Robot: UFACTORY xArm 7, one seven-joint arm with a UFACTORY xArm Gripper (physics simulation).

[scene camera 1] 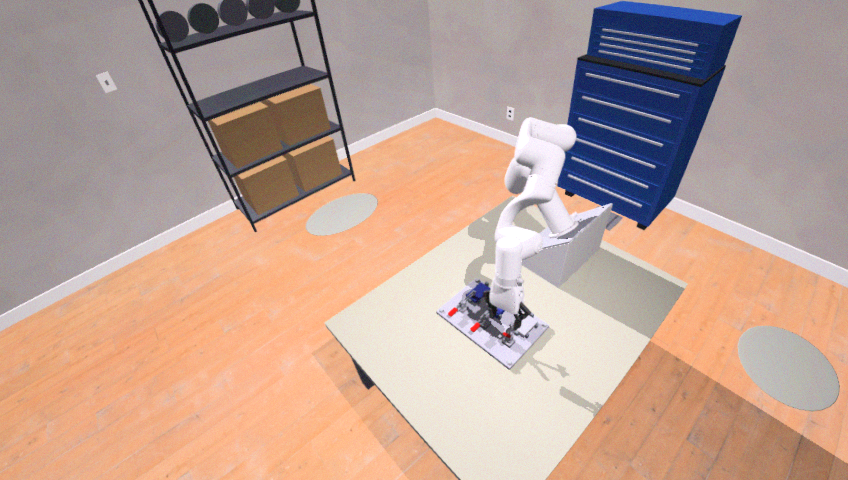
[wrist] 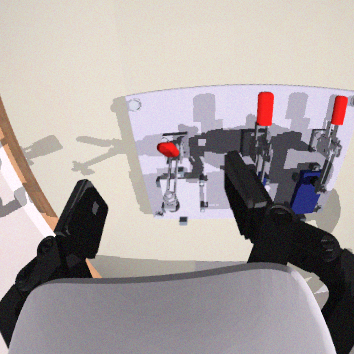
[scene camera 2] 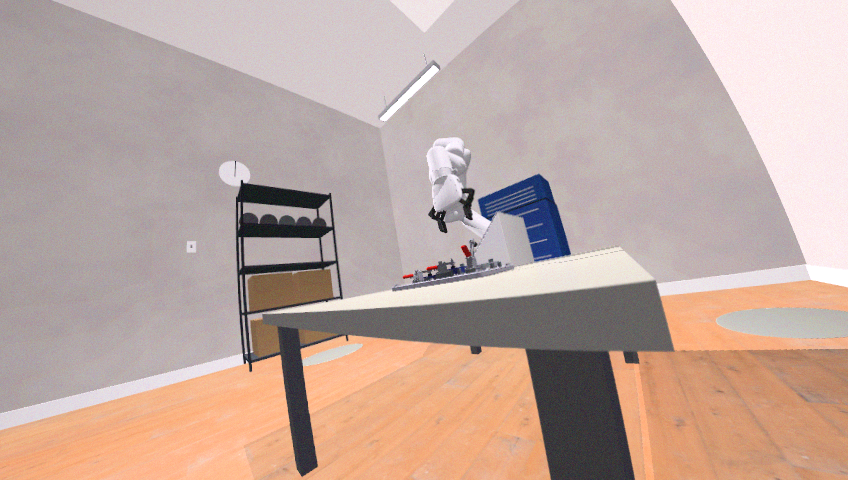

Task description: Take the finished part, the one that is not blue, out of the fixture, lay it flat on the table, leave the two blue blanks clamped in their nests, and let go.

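Seen in the pictures: gripper, fingertip midpoint: [scene camera 1: 504,322] [wrist: 158,181] [scene camera 2: 456,225]; arm's base at its link origin: [scene camera 1: 564,230] [scene camera 2: 496,236].
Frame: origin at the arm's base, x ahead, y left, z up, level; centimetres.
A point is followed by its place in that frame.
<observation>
The fixture plate [scene camera 1: 510,358] @[y 18.8, x 51.3, z -15.0 cm] [scene camera 2: 417,286] @[y -1.3, x 56.0, z -16.0 cm] [wrist: 162,107] @[y 15.8, x 52.3, z -14.9 cm] lies on the table. In the wrist view, a pale, whitish part [wrist: 190,192] @[y 11.7, x 39.7, z -12.8 cm] appears to sit in the left nest, hard to tell from the plate. The red handle [scene camera 2: 465,251] @[y 14.3, x 49.3, z -8.6 cm] [wrist: 168,149] @[y 13.8, x 49.5, z -6.8 cm] of that nest's clamp stands raised. One blue blank [scene camera 1: 479,289] @[y -9.2, x 38.4, z -13.3 cm] [wrist: 306,194] @[y -8.3, x 39.6, z -13.3 cm] sits in the right nest and another [scene camera 1: 499,311] @[y 3.9, x 41.1, z -12.3 cm] [wrist: 265,181] @[y 0.7, x 42.8, z -12.3 cm] in the middle nest, mostly hidden by a finger. Their red handles [wrist: 265,108] @[y 3.6, x 53.2, z -10.8 cm] [wrist: 339,110] @[y -7.2, x 54.0, z -11.8 cm] lie down. My gripper [scene camera 2: 455,223] @[y 13.5, x 50.0, z -0.7 cm] [wrist: 158,181] @[y 13.5, x 50.0, z -0.7 cm] is wide open and empty, above the fixture's left end.
The pale table [scene camera 1: 404,350] @[y -8.7, x 76.0, z -16.5 cm] [scene camera 2: 357,306] @[y 20.2, x 87.0, z -16.4 cm] [wrist: 60,65] @[y 32.0, x 59.9, z -16.4 cm] extends around the fixture. The arm's grey-white pedestal [scene camera 1: 580,252] @[y 9.6, x 1.0, z -5.0 cm] [scene camera 2: 505,237] @[y 10.0, x 11.6, z -3.3 cm] stands behind. A blue tool cabinet [scene camera 1: 633,136] [scene camera 2: 550,228] and a shelf rack [scene camera 1: 261,92] [scene camera 2: 285,230] stand beyond the table.
</observation>
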